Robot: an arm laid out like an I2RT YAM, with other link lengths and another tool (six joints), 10 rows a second.
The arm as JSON. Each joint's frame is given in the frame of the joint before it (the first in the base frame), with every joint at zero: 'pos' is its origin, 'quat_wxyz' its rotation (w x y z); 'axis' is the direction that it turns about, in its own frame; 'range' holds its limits. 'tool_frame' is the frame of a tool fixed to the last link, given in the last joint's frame.
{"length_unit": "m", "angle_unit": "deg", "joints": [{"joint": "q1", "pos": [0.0, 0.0, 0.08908], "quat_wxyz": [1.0, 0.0, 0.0, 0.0], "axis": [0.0, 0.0, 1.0], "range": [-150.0, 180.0]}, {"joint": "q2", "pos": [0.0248, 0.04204, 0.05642], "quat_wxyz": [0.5, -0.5, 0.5, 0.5], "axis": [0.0, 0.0, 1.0], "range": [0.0, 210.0]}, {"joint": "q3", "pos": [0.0, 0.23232, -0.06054], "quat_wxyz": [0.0, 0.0, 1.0, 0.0], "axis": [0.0, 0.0, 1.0], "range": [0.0, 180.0]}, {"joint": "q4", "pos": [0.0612, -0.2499, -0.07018], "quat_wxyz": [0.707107, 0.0, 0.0, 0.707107], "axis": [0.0, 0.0, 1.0], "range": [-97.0, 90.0]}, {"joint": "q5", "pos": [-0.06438, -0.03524, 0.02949], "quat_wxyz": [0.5, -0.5, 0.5, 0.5], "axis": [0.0, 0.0, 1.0], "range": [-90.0, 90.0]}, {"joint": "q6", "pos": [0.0, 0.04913, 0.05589], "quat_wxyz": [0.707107, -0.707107, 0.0, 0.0], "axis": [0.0, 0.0, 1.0], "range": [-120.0, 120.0]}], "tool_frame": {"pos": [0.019, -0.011, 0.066], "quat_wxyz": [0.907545, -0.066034, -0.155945, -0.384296]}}
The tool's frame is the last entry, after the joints.
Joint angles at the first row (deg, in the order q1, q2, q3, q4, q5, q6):
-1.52, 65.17, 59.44, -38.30, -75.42, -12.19
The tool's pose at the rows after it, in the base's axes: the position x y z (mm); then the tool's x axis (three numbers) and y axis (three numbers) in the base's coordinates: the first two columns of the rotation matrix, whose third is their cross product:
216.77 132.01 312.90 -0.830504 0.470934 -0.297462 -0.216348 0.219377 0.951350
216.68 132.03 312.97 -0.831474 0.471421 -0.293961 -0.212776 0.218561 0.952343
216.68 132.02 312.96 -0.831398 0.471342 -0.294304 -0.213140 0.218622 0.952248
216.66 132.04 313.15 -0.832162 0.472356 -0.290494 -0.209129 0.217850 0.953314
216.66 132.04 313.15 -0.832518 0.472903 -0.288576 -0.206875 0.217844 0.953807
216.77 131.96 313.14 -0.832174 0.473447 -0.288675 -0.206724 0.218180 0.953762
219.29 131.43 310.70 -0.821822 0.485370 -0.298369 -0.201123 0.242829 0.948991
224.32 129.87 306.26 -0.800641 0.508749 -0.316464 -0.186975 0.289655 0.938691
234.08 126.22 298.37 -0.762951 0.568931 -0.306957 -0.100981 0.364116 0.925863
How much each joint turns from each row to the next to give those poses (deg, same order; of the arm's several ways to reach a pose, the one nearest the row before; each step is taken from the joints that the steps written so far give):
0.00, 0.00, 0.00, 0.00, 0.00, 0.07
0.00, -0.01, 0.00, -0.04, -0.02, 0.18
0.00, 0.01, 0.00, -0.01, 0.00, -0.03
0.00, -0.02, 0.00, 0.02, 0.00, 0.29
0.00, 0.00, 0.00, -0.02, 0.02, 0.10
-0.02, -0.01, 0.00, 0.03, 0.03, 0.03
0.00, 0.01, 0.00, -0.01, 1.74, 0.00
-0.07, 0.00, 0.04, 0.00, 3.39, 0.13
-0.04, -0.01, 0.03, 0.00, 6.80, 3.41

